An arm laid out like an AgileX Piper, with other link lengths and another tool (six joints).
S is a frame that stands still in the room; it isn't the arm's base.
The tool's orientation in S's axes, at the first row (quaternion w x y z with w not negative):
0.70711, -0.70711, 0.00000, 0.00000
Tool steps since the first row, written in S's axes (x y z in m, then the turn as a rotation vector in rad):
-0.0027, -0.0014, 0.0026, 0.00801, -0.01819, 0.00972
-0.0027, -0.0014, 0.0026, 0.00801, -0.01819, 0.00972
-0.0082, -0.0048, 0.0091, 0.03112, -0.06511, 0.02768
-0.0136, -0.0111, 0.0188, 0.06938, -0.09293, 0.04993
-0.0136, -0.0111, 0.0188, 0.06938, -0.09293, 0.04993
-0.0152, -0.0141, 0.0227, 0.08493, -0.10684, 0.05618
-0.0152, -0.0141, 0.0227, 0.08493, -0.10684, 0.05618
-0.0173, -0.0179, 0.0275, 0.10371, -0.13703, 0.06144
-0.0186, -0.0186, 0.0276, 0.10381, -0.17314, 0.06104
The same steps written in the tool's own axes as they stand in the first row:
-0.0027, -0.0026, -0.0014, 0.00801, -0.00972, -0.01819
-0.0027, -0.0026, -0.0014, 0.00801, -0.00972, -0.01819
-0.0082, -0.0091, -0.0048, 0.03112, -0.02768, -0.06511
-0.0136, -0.0188, -0.0111, 0.06938, -0.04993, -0.09293
-0.0136, -0.0188, -0.0111, 0.06938, -0.04993, -0.09293
-0.0152, -0.0227, -0.0141, 0.08493, -0.05618, -0.10684
-0.0152, -0.0227, -0.0141, 0.08493, -0.05618, -0.10684
-0.0173, -0.0275, -0.0179, 0.10371, -0.06144, -0.13703
-0.0186, -0.0276, -0.0186, 0.10381, -0.06104, -0.17314

